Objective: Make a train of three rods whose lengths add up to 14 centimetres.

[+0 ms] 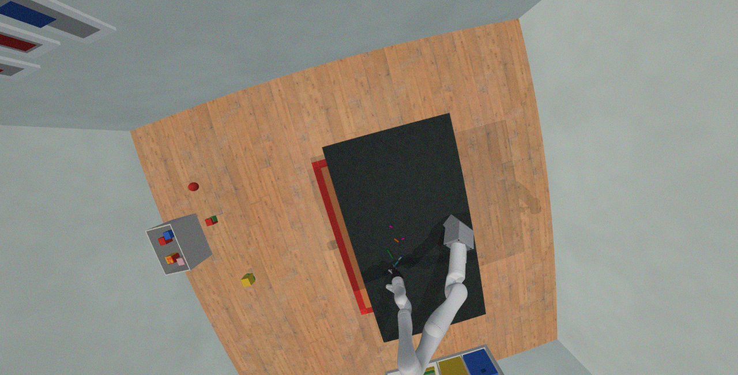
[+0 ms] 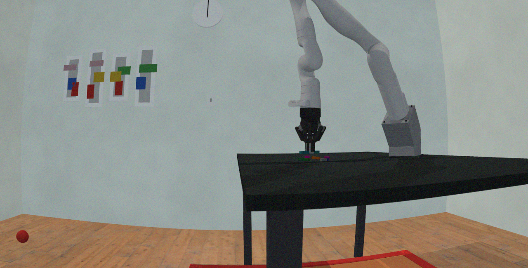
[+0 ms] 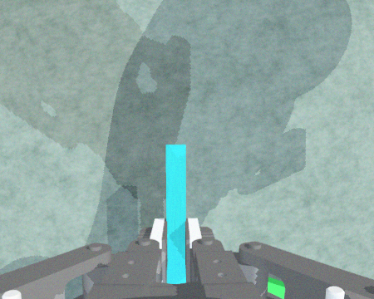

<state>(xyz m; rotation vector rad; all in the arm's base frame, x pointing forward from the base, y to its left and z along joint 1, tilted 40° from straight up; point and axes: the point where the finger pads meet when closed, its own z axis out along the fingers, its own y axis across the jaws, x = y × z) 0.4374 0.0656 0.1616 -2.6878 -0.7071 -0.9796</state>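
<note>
Right now the grey rod is 6 cm behind my hand, 4 cm below it and 3 cm to the right of it. From my hand the other things lie so: green rod 9 cm to the right, 4 cm below; then turquoise rod 1 cm below; then small blue rod 8 cm behind, 4 cm to the right, 4 cm below.
</note>
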